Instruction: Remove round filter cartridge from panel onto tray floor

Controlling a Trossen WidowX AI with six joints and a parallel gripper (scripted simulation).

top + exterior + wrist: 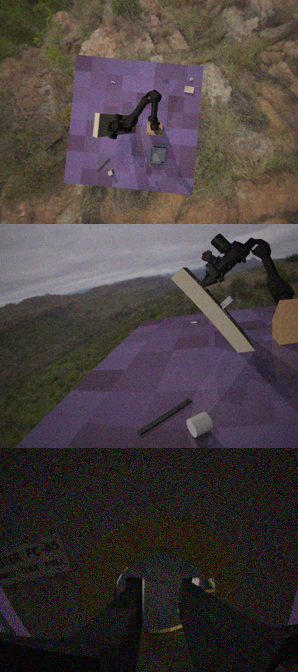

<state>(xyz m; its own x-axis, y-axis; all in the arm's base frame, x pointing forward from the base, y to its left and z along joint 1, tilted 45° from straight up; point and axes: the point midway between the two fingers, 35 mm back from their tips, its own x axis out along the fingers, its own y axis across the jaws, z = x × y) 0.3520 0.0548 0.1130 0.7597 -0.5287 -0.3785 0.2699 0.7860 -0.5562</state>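
Now: the tan service panel 8 cm below my gripper tip, 4 cm behind it and 1 cm to the left of it. Also, from my gripper tip: round white filter cartridge (1 cm below, 1 cm ahead); beige card (74 cm behind, 31 cm to the right, 25 cm below); grey tray (40 cm behind, 33 cm to the left, 25 cm below).
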